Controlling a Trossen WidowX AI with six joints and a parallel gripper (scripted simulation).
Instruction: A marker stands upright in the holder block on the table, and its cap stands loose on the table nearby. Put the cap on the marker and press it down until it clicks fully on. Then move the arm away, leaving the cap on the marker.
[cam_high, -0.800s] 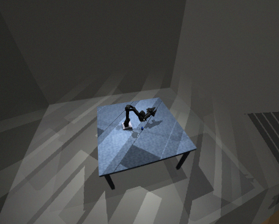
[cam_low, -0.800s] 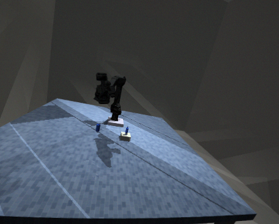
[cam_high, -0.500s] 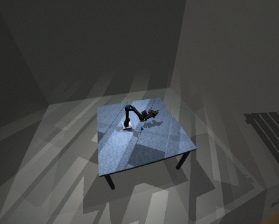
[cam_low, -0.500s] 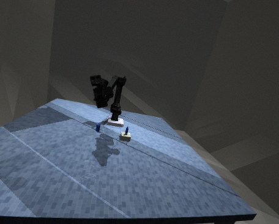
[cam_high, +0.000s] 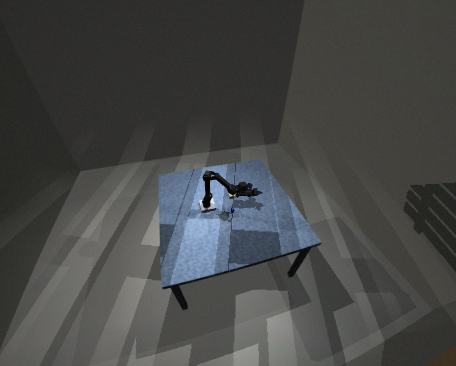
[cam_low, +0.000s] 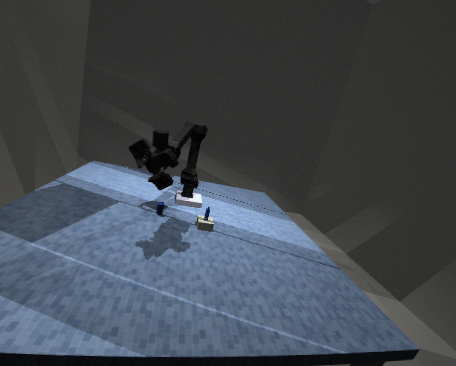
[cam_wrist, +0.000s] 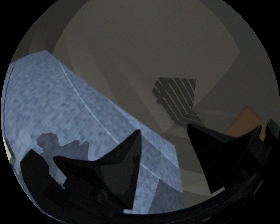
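My gripper tip is 23 cm past the blue cap, 22 cm above it and 6 cm to the right of it. The rest, counted from my gripper tip: tan holder block: 26 cm to the left, 23 cm below, 17 cm behind.
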